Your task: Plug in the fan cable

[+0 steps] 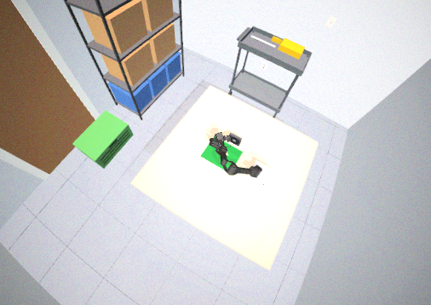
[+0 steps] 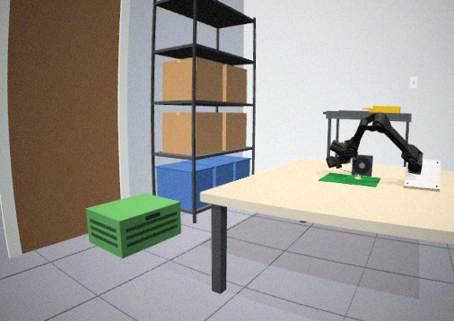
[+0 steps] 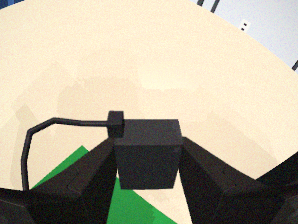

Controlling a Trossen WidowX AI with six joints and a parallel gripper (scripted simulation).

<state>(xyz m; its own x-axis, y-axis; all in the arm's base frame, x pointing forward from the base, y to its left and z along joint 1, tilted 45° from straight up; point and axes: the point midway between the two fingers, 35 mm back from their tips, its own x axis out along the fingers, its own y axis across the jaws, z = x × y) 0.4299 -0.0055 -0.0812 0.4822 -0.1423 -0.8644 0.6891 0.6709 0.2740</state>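
My gripper tip is 120 mm to the right of the green board, 120 mm past it and 70 mm above it. The rest, counted from my gripper tip: dark grey fan plug (10 mm below); black fan (140 mm behind, 40 mm to the right).
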